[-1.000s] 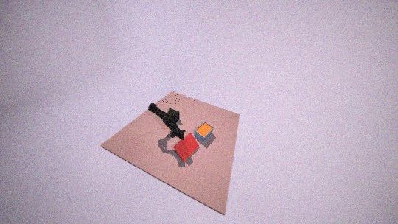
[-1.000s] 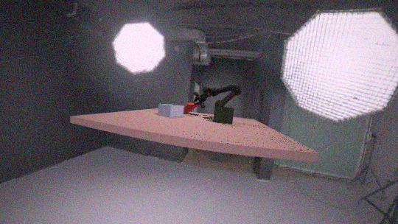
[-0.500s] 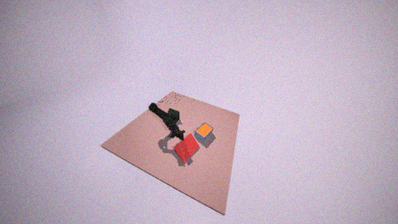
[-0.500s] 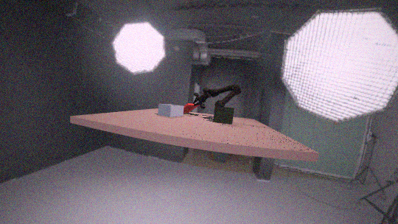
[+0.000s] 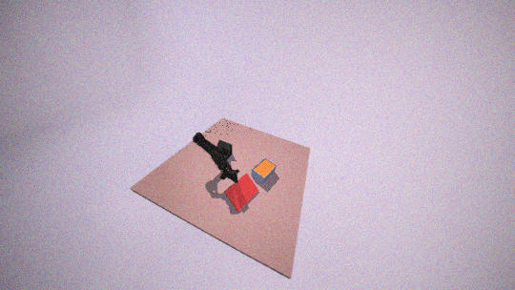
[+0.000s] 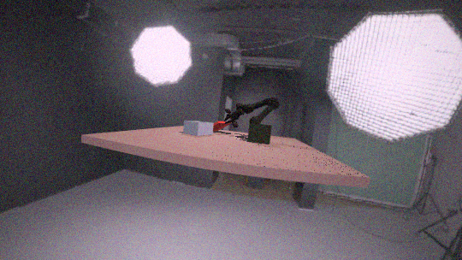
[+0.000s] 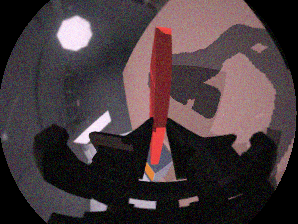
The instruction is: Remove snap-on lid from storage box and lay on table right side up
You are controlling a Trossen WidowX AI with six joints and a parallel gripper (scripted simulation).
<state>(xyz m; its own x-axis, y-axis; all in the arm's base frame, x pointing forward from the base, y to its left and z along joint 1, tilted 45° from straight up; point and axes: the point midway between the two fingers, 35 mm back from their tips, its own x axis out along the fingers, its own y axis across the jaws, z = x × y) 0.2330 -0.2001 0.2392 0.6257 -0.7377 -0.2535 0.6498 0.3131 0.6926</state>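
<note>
My gripper tip is now 6 cm short of the red lid, 3 cm to the left of it and 4 cm above it. Round my gripper tip: grey storage box (18 cm ahead, 25 cm to the left, 5 cm below).
</note>
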